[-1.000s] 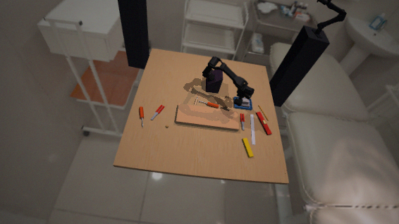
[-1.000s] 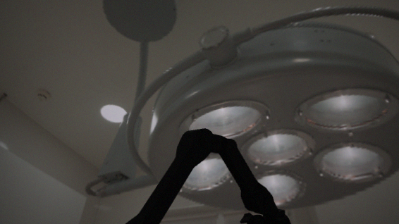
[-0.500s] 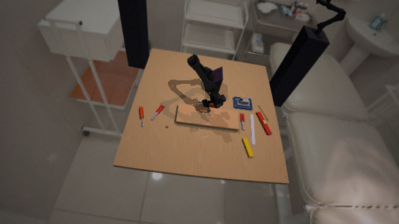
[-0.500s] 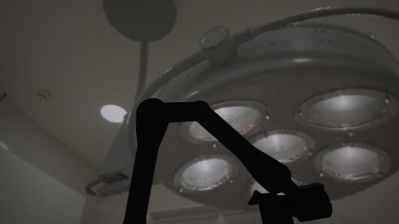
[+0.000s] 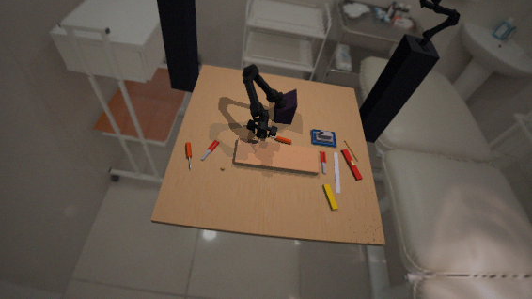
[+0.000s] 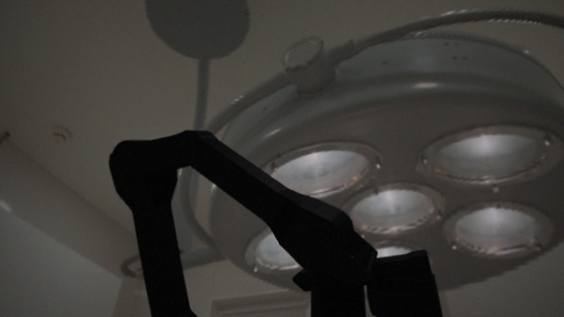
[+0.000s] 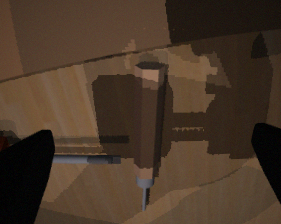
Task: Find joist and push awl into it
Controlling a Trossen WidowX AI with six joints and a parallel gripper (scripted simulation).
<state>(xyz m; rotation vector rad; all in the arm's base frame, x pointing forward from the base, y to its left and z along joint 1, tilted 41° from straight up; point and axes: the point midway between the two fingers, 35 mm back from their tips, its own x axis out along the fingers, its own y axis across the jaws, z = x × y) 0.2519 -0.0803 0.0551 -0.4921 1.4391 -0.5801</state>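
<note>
Right now my gripper tip is 60 mm past the brown-handled awl, 50 mm above it and 10 mm to the right of it. The rest, counted from my gripper tip: green light: 400 mm to the left, 130 mm behind, 10 mm above; blue tray: 430 mm to the left, 130 mm behind, 40 mm below; stud finder: 420 mm to the left, 130 mm behind, 10 mm below.
</note>
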